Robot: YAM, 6 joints.
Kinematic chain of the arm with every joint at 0, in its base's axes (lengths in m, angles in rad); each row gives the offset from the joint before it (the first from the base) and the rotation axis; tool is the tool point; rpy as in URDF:
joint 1: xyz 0 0 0.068 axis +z
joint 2: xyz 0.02 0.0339 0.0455 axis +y
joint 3: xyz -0.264 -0.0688 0 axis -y
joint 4: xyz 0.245 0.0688 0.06 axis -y
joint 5: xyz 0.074 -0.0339 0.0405 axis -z
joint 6: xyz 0.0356 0 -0.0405 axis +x
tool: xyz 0 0 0 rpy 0 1.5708 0
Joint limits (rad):
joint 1: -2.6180..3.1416
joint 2: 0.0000..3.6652
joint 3: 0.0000..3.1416
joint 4: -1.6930..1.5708
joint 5: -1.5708..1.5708
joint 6: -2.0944..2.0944
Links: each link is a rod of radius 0.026 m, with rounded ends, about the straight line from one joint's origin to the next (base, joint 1, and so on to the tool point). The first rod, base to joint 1, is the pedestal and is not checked.
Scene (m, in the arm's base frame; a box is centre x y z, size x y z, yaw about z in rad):
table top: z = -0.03
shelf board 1: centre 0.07 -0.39 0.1 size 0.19 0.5 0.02 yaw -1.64
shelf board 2: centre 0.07 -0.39 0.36 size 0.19 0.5 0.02 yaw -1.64
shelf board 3: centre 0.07 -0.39 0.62 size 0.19 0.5 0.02 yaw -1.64
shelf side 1: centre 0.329 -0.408 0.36 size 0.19 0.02 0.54 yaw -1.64
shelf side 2: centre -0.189 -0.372 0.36 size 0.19 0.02 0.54 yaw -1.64
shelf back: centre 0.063 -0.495 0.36 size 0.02 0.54 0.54 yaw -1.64
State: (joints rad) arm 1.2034 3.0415 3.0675 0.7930 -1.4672 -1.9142
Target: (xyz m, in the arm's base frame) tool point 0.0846 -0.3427 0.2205
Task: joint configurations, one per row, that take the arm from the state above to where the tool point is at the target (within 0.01 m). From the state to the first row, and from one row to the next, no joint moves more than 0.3 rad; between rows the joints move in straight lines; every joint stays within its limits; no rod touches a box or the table.
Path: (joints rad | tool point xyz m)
1: 0.9305 2.8254 2.7732 0.7483 -1.4787 -1.9142 | 0.3169 0.4847 0.2923
2: 0.6576 2.6093 2.4789 0.7037 -1.4902 -1.9142 | 0.4237 0.3721 0.3168
3: 0.3847 2.3932 2.1845 0.6590 -1.5017 -1.9142 | 0.4820 0.2335 0.3344
4: 0.1119 2.1771 1.8902 0.6144 -1.5132 -1.9142 | 0.4873 0.0905 0.3431
5: -0.1610 1.9610 1.5959 0.5697 -1.5248 -1.9142 | 0.4447 -0.0362 0.3416
6: -0.4339 1.7449 1.3016 0.5251 -1.5363 -1.9142 | 0.3668 -0.1307 0.3288
7: -0.7068 1.5287 1.0072 0.4804 -1.5478 -1.9142 | 0.2710 -0.1846 0.3042
8: -0.9797 1.3126 0.7129 0.4358 -1.5593 -1.9142 | 0.1756 -0.1978 0.2679
9: -1.2526 1.0965 0.4186 0.3911 -1.5708 -1.9142 | 0.0960 -0.1777 0.2205
10: -1.3116 1.3115 0.5985 0.4173 -1.5708 -1.9142 | 0.0979 -0.2303 0.2322
11: -1.3707 1.5265 0.7784 0.4434 -1.5708 -1.9142 | 0.0944 -0.2862 0.2324
12: -1.4298 1.7415 0.9583 0.4696 -1.5708 -1.9142 | 0.0846 -0.3427 0.2205

